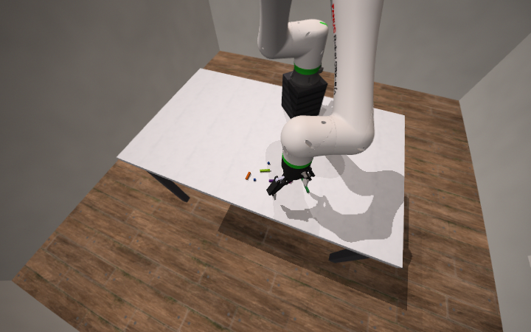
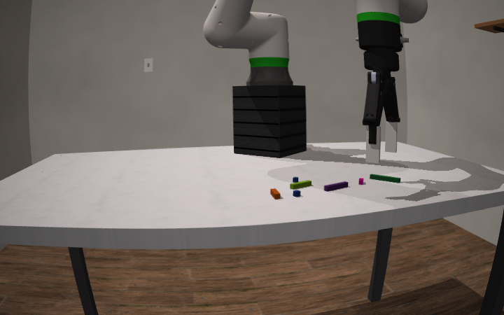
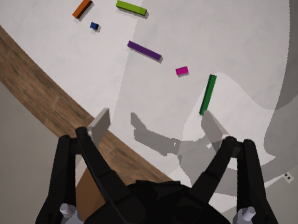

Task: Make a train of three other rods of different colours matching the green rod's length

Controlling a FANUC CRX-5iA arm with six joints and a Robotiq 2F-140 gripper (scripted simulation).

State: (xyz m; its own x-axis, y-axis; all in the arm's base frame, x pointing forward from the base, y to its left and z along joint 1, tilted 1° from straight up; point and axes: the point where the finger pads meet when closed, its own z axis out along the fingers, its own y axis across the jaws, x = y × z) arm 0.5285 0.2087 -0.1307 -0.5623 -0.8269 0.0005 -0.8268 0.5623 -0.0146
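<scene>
Right now my hand is 160 mm to the left of the lime rod, 70 mm above it and 60 mm past it. Also, from my hand: magenta rod (70 mm below, 70 mm behind, 30 mm to the right); green rod (90 mm behind, 70 mm below, 40 mm to the left); purple rod (90 mm to the right, 70 mm below, 30 mm behind).
</scene>
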